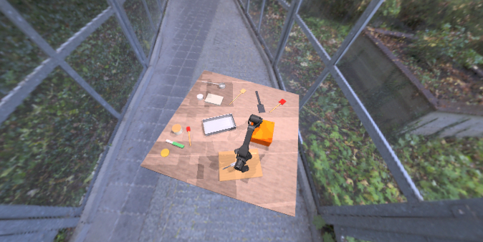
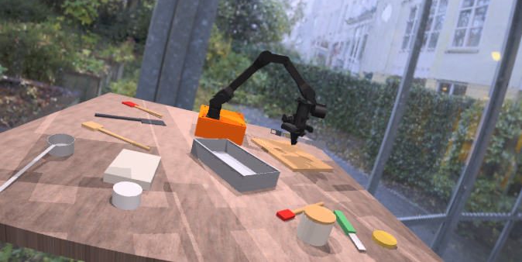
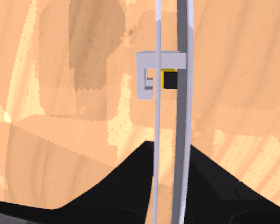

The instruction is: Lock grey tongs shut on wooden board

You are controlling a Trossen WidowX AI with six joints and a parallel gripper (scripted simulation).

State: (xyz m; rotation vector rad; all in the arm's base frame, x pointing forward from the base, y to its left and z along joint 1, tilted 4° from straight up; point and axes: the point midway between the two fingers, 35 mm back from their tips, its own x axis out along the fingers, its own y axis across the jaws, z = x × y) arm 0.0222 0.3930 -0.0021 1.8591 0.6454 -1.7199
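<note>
Right now the wooden board is 50 mm below my gripper tip. From my gripper tip the other things lie so: green-handled knife: 620 mm ahead, 60 mm to the left, 50 mm below; yellow disc: 640 mm ahead, 160 mm to the left, 40 mm below; grey roasting tin: 330 mm ahead, 270 mm to the right, 30 mm below.
</note>
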